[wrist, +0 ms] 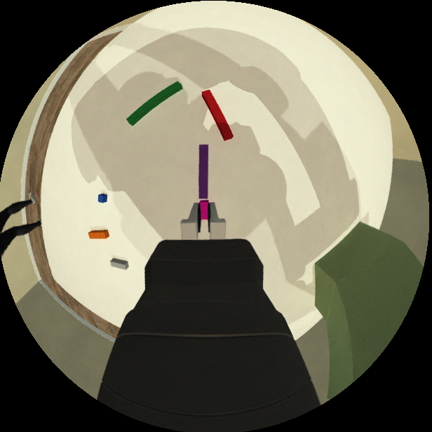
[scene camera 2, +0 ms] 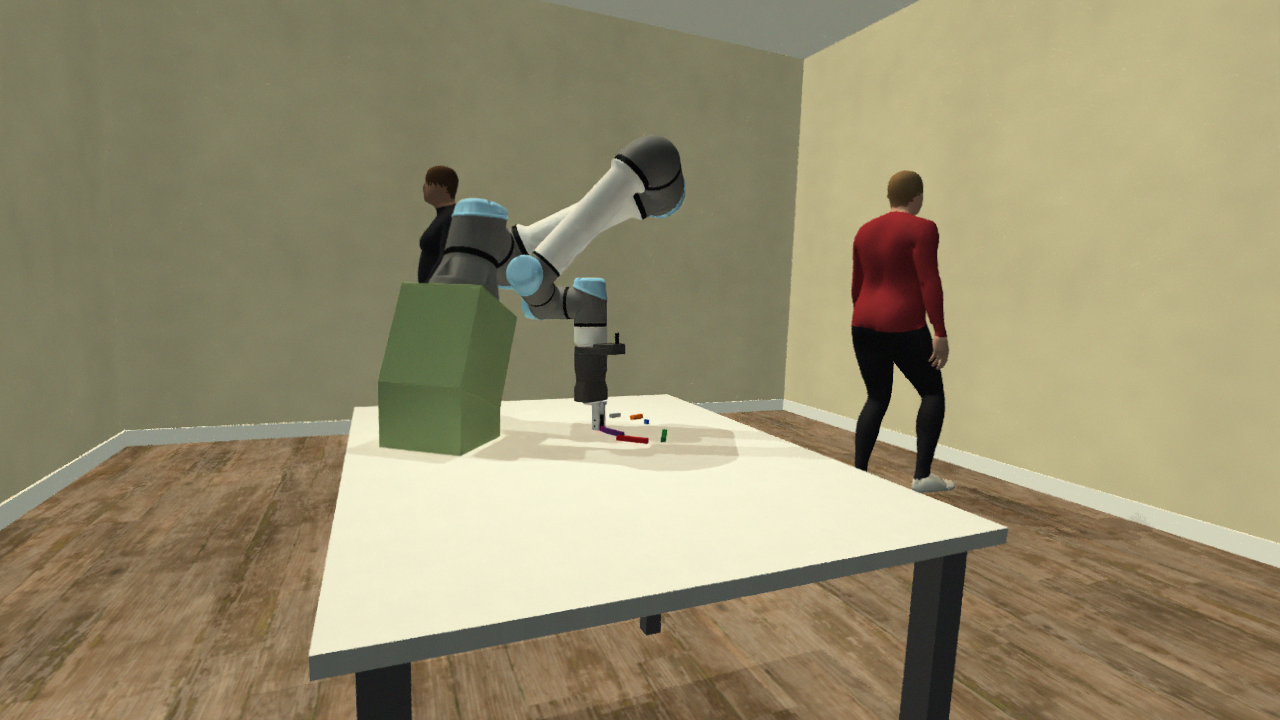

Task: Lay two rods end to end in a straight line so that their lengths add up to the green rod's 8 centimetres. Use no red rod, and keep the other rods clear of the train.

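Note:
My gripper is shut on a short magenta rod, low at the table top. The purple rod lies straight ahead of the magenta rod, in line with it in the wrist view, with a very thin gap or edge between their ends. The fingers hide part of the magenta rod, and whether it touches the table cannot be told. The green rod lies slanted, apart from both. The red rod lies slanted beyond the purple rod's far end, apart from it.
A blue cube, an orange rod and a grey rod lie at the left in the wrist view. The green pedestal stands on the table. Two people stand beyond the table.

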